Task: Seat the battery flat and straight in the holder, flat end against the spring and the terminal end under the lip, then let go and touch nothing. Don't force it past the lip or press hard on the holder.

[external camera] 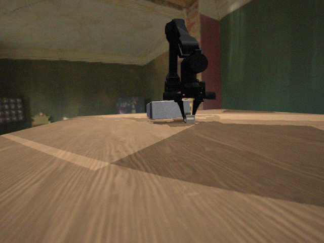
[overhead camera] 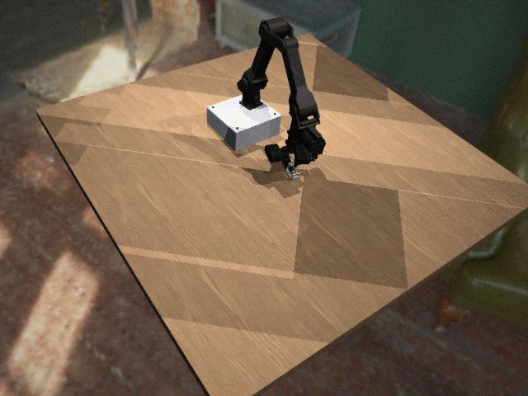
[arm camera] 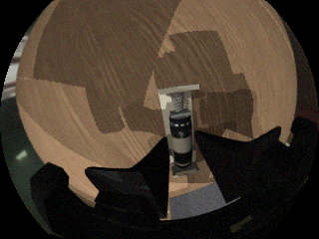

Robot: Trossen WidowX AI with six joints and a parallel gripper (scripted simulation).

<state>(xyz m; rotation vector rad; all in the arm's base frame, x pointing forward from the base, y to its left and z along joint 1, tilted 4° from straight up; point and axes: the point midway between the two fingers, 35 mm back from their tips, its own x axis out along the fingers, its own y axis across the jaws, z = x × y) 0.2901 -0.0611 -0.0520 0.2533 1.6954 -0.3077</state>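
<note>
My gripper tip is 10 mm below the cylindrical battery.
</note>
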